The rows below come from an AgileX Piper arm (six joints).
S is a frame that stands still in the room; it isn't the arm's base.
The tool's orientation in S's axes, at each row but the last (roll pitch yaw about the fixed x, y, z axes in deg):
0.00 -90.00 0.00
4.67 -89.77 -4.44
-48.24 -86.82 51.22
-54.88 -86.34 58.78
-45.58 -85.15 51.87
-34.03 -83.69 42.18
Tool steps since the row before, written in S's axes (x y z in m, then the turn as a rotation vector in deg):
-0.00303 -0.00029 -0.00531 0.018 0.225 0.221
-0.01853 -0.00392 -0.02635 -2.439 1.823 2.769
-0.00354 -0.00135 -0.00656 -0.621 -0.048 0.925
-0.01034 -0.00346 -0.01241 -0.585 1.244 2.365
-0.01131 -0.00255 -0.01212 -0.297 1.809 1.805
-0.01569 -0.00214 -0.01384 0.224 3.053 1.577
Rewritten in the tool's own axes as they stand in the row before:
-0.00531 -0.00029 0.00303 0.221 0.225 -0.018
-0.02642 -0.00385 0.01844 2.759 1.834 2.443
-0.00673 -0.00089 0.00336 0.900 -0.053 0.656
-0.01292 -0.00209 0.01009 2.409 1.156 0.587
-0.01284 -0.00054 0.01078 1.903 1.718 0.207
-0.01519 0.00100 0.01451 1.811 2.886 -0.500

